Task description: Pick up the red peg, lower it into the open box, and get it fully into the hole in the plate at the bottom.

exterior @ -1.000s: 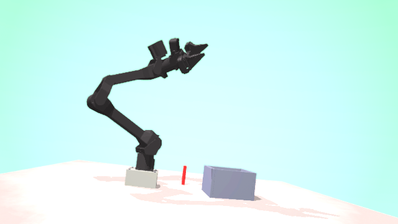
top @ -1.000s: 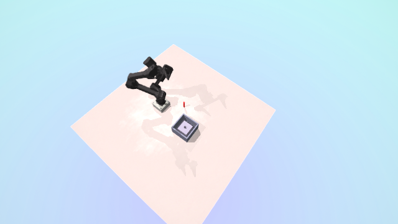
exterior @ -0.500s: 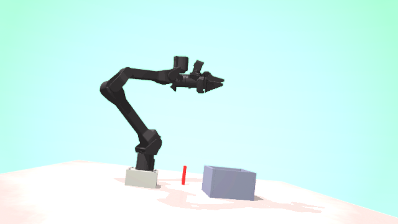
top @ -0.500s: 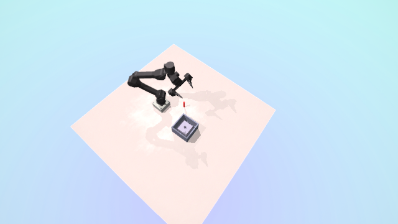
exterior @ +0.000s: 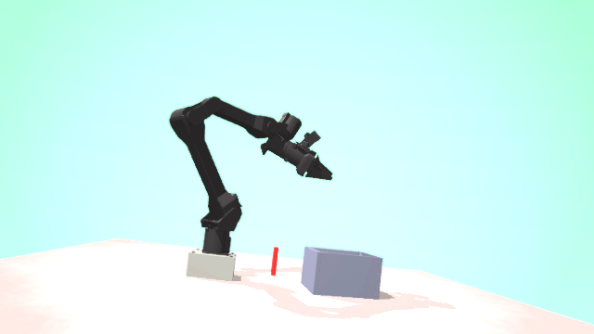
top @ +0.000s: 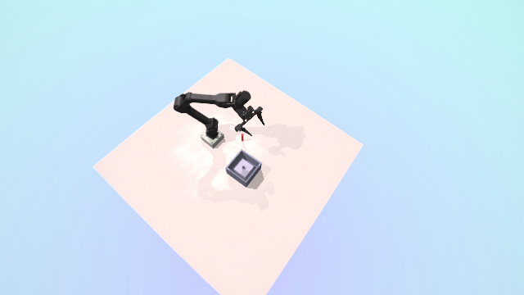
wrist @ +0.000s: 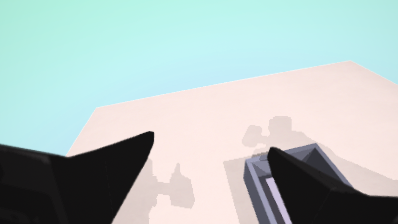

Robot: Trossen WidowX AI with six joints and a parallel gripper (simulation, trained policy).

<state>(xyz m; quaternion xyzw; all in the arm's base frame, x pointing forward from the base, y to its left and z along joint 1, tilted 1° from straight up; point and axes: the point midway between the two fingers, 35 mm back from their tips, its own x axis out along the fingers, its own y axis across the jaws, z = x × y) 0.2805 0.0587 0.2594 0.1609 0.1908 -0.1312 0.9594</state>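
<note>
Now: the red peg 26 cm below my gripper tip, 13 cm behind it and 4 cm to the left of it. Round my gripper tip: blue-grey box: 27 cm below, 15 cm to the right, 1 cm behind.
</note>
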